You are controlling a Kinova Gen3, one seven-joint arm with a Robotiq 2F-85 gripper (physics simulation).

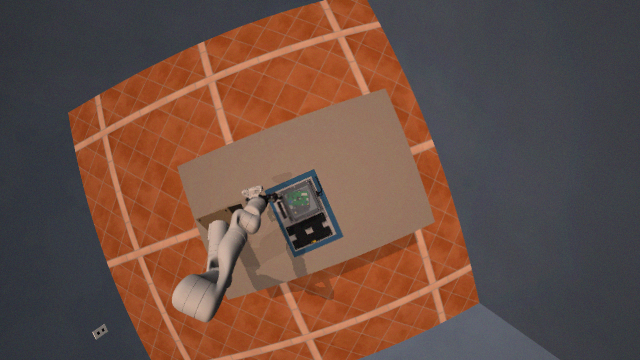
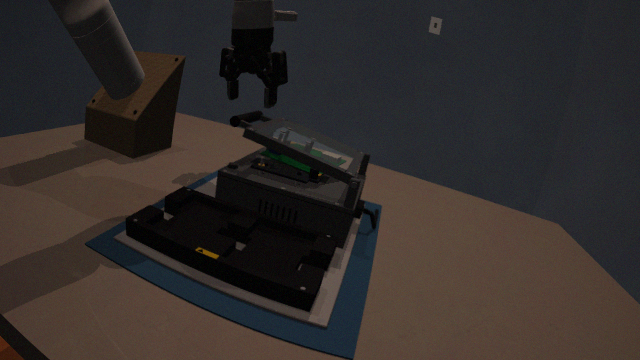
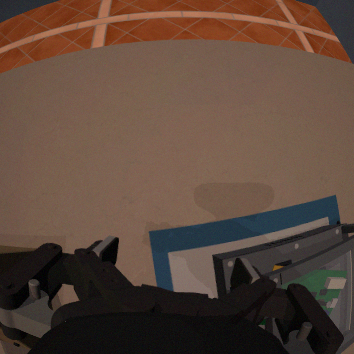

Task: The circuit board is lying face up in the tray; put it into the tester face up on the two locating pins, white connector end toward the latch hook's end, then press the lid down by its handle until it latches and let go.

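Where they show: gripper, fingertip midpoint: point(image 1: 265, 194) point(image 2: 250, 102) point(image 3: 175, 261); arm's base, origin of the base link: point(image 1: 219, 225) point(image 2: 126, 83).
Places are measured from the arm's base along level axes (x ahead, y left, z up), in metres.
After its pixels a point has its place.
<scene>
The green circuit board point(image 1: 298, 198) point(image 2: 287, 159) point(image 3: 325, 280) lies inside the tester point(image 2: 240, 185) @[x 0.392, y -0.064, z -0.081 m] point(image 3: 225, 262) @[x 0.327, y 0.098, z -0.070 m], under the lid; its exact seating on the pins is hidden. The lid point(image 2: 260, 136) @[x 0.401, y -0.049, z -0.015 m] is tilted partly open, with a clear window and its free end raised. Its black bar handle point(image 1: 281, 209) @[x 0.334, y 0.018, z -0.003 m] point(image 2: 247, 118) @[x 0.344, y -0.002, z -0.007 m] is at that raised end, toward the robot base. The black tray point(image 1: 300, 235) @[x 0.385, y -0.153, z -0.112 m] point(image 2: 270, 285) @[x 0.517, y -0.190, z -0.107 m] beside the tester holds no board. My gripper point(image 1: 277, 196) @[x 0.271, y 0.108, z 0.000 m] point(image 2: 251, 101) @[x 0.271, y 0.108, z 0.000 m] point(image 3: 175, 261) @[x 0.271, y 0.108, z 0.000 m] is open and empty, pointing down above the handle end without touching it.
Tester and tray stand on a light plate point(image 2: 320, 312) @[x 0.566, y -0.176, z -0.124 m] over a blue mat point(image 2: 345, 320) @[x 0.590, y -0.168, z -0.128 m] point(image 3: 200, 228) @[x 0.308, y 0.135, z -0.128 m]. A curved black piece point(image 1: 320, 188) @[x 0.547, y 0.075, z -0.124 m] point(image 2: 372, 216) @[x 0.546, y 0.055, z -0.104 m] sticks out at the tester's hinge end. A brown wedge block point(image 2: 155, 110) @[x 0.103, y 0.014, z -0.041 m] stands on the table point(image 2: 475, 260) @[x 0.730, y 0.087, z -0.130 m] behind the arm.
</scene>
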